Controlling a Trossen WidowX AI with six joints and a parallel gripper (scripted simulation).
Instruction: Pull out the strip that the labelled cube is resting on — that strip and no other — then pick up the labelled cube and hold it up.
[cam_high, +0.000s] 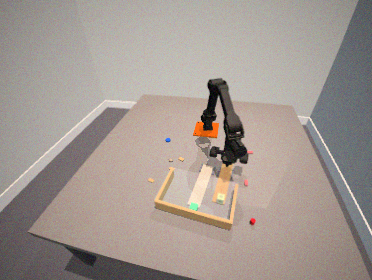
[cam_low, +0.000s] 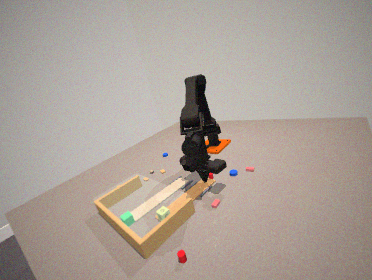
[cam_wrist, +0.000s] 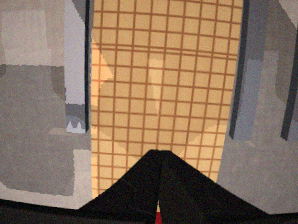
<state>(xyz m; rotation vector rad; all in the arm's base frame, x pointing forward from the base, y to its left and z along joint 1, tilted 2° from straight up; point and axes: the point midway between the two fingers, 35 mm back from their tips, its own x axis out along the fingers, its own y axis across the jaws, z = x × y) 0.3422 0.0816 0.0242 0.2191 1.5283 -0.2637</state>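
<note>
Right now my gripper tip is 10 cm short of the gridded strip and 3 cm to the left of it. The rest, counted from my gripper tip: labelled cube 20 cm ahead, 6 cm to the right, 2 cm above.
</note>
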